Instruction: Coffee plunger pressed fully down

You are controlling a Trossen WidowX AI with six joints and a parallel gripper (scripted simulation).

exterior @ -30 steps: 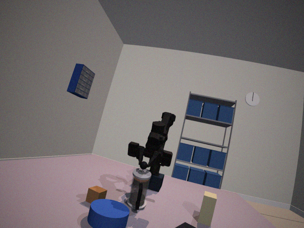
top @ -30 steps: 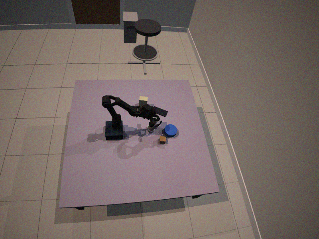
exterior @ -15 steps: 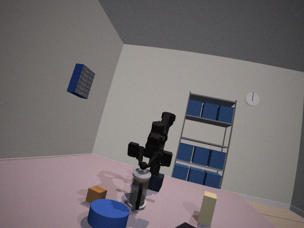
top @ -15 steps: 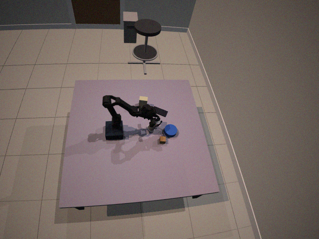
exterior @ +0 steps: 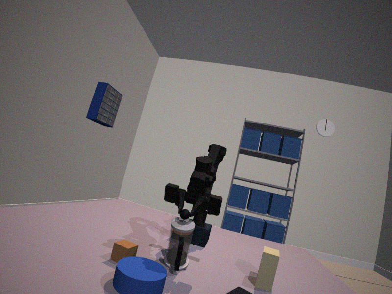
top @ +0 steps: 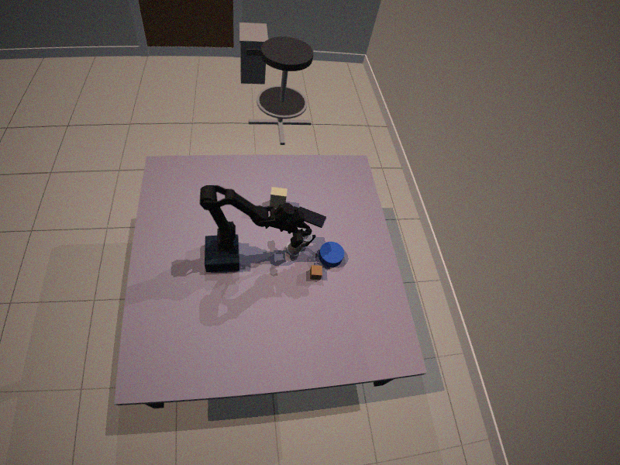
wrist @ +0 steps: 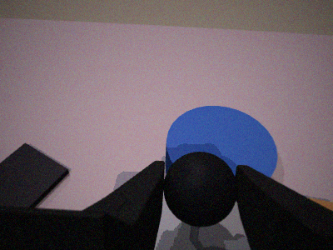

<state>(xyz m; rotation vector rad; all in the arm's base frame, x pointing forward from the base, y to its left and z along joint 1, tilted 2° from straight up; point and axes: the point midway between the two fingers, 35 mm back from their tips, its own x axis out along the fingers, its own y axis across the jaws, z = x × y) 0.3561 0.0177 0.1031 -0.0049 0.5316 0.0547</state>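
Now: the glass coffee press 2 cm behind my gripper tip and 9 cm below it. Round my gripper tip: pale yellow block 13 cm behind, 28 cm to the left, 12 cm below; blue round tub 12 cm ahead, 4 cm to the right, 15 cm below.
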